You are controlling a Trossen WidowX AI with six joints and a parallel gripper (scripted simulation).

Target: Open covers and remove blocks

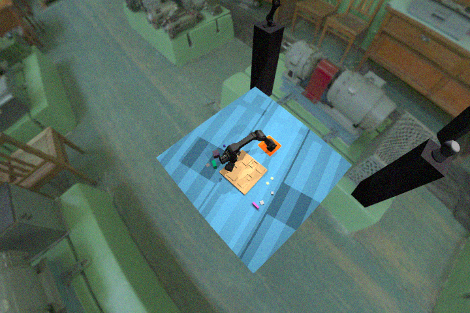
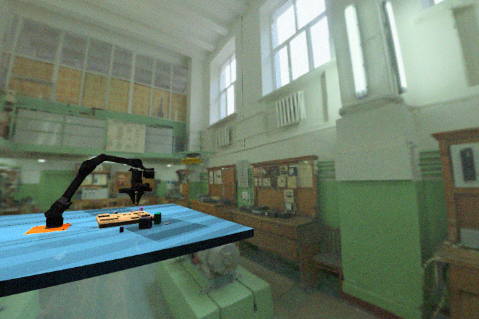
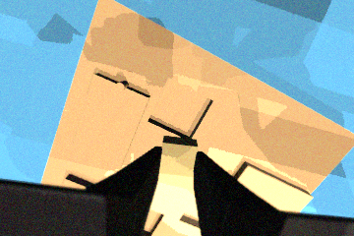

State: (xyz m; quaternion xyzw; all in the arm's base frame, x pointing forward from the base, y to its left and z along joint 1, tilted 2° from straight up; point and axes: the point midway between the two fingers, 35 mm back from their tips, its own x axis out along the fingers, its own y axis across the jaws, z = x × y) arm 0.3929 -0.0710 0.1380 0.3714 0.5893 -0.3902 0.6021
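The tan puzzle board lies 100 mm to the left of my gripper tip, 90 mm below it and 60 mm behind it. From my gripper tip the other things lie so: small purple piece 220 mm to the right, 90 mm below, 90 mm behind; then lilac block 200 mm to the right, 80 mm below, 30 mm ahead; then green block 130 mm to the right, 100 mm ahead, 80 mm below.
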